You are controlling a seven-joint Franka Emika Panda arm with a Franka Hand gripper.
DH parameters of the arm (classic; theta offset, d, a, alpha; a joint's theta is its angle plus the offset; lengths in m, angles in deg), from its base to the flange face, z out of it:
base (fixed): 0 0 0 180
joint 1: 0 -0.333 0 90
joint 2: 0 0 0 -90
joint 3: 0 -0.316 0.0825 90
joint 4: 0 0 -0.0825 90
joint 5: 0 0.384 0 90
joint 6: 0 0 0.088 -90
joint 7: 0 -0.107 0 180
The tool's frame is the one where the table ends.
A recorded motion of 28 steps. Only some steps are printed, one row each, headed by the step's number.
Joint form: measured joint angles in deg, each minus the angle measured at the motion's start. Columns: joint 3, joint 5, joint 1, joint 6, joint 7, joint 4, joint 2.
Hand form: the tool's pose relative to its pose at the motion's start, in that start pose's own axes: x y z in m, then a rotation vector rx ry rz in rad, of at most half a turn. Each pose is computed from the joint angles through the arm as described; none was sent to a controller.
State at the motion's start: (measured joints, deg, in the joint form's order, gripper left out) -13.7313 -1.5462 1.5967 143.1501 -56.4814 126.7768 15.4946
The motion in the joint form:
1: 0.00 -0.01 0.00 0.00 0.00 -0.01 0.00
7: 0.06 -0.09 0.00 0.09 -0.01 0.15 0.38
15: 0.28 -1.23 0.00 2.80 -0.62 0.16 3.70
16: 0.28 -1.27 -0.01 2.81 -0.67 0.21 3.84
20: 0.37 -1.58 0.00 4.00 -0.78 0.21 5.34
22: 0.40 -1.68 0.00 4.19 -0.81 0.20 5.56
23: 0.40 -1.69 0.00 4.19 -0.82 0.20 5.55
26: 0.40 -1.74 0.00 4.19 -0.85 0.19 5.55
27: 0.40 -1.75 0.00 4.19 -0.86 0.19 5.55
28: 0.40 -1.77 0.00 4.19 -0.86 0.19 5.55
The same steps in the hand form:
1: 0.0000 -0.0001 -0.0001 0.0001 0.0002 -0.0001
7: -0.0003 0.0015 0.0044 -0.0060 -0.0045 0.0002
15: 0.0010 0.0033 0.0315 -0.0124 -0.0111 0.0012
16: 0.0006 0.0037 0.0331 -0.0148 -0.0130 0.0014
20: 0.0007 0.0049 0.0453 -0.0168 -0.0183 0.0018
22: 0.0009 0.0051 0.0471 -0.0171 -0.0183 0.0015
23: 0.0009 0.0051 0.0470 -0.0170 -0.0181 0.0015
26: 0.0009 0.0050 0.0469 -0.0171 -0.0176 0.0013
27: 0.0009 0.0050 0.0469 -0.0172 -0.0175 0.0014
28: 0.0009 0.0050 0.0469 -0.0173 -0.0173 0.0011

